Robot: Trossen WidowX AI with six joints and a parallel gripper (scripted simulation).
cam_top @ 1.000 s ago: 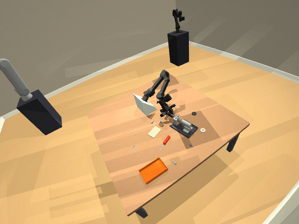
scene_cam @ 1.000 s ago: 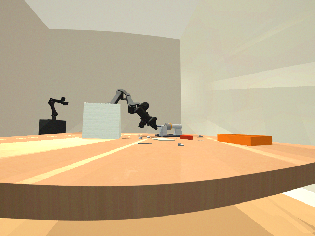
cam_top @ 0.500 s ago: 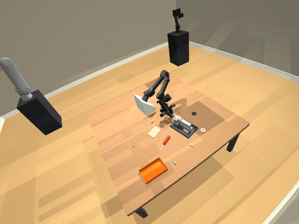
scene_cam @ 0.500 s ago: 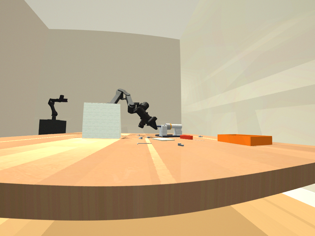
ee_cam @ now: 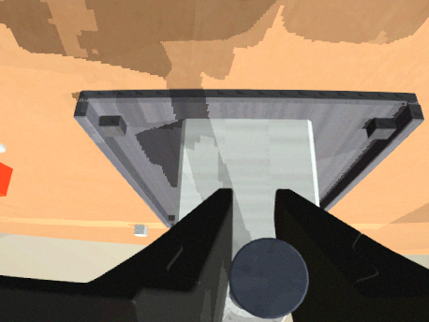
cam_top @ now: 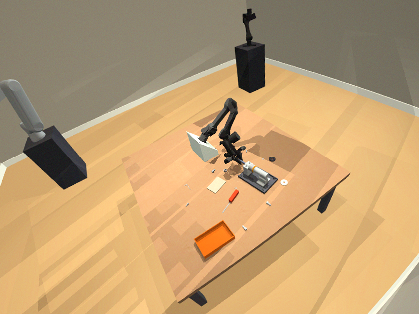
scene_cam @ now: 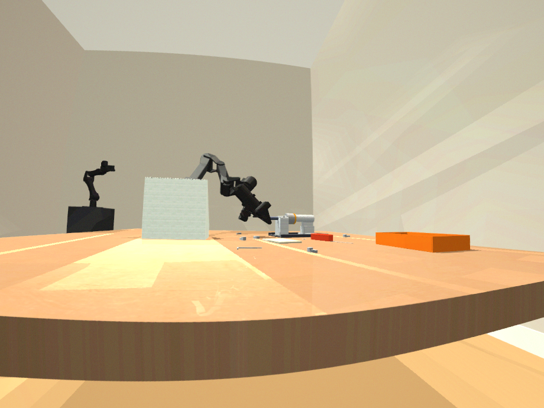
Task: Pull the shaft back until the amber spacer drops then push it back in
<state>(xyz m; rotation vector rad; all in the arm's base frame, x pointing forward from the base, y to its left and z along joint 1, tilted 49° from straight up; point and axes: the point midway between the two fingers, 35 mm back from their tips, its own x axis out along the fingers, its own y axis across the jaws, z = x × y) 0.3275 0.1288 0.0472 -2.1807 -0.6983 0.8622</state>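
The dark shaft lies 5 cm ahead of my gripper tip, 1 cm to the left of it and 2 cm above it. From my gripper tip the other things lie so: beige card: 1 cm ahead, 23 cm to the right, 5 cm below; then black washer: 6 cm ahead, 23 cm to the left, 5 cm below; then amber spacer: 11 cm ahead, 2 cm to the left, 2 cm above.
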